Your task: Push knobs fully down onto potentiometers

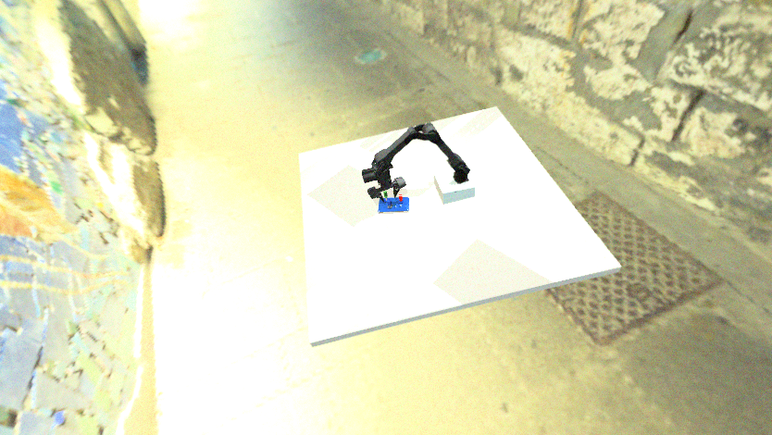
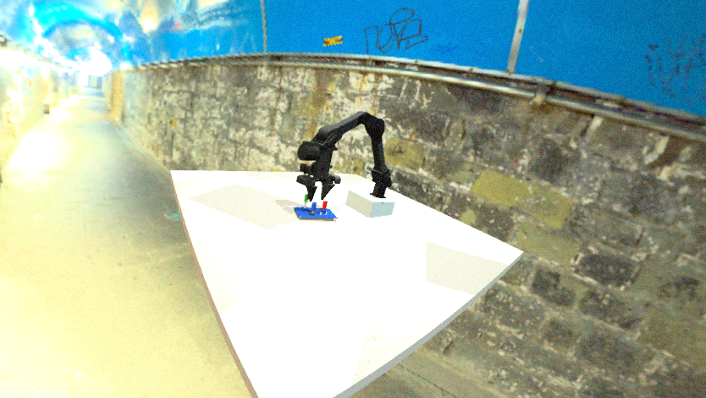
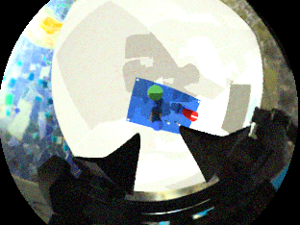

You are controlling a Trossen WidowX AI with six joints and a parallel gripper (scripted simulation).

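The blue knob is 3 cm below my gripper tip and 1 cm to the right of it. Also, from my gripper tip: red knob (6 cm behind, 3 cm below, 1 cm to the right).
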